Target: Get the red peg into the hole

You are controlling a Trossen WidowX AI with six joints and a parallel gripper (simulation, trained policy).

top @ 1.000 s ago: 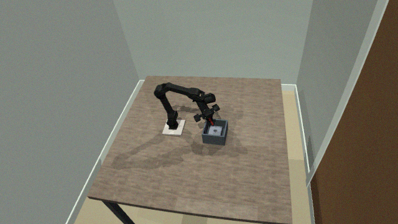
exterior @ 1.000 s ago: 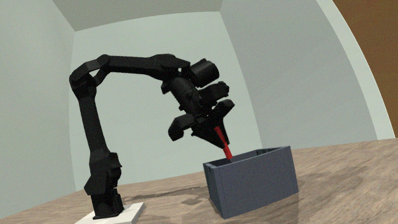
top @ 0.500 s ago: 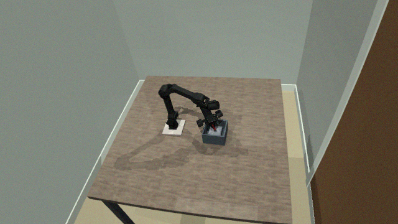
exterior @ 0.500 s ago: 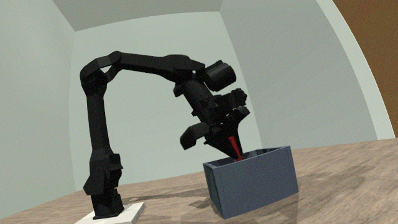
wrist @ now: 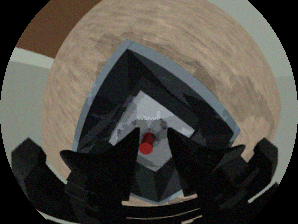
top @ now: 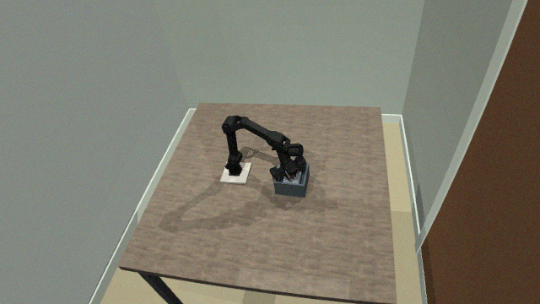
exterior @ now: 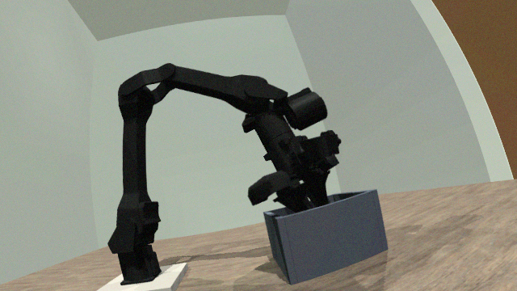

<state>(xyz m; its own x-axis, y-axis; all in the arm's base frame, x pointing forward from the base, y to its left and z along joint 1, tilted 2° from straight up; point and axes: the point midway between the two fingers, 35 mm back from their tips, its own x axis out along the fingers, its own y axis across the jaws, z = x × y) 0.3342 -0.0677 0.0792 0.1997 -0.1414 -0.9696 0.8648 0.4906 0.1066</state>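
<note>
The red peg is 20 mm to the left of my gripper tip and 10 mm below it. The rest, counted from my gripper tip: grey-blue box 20 mm to the left, 40 mm below; then light grey plate 20 mm to the left, 20 mm below.
</note>
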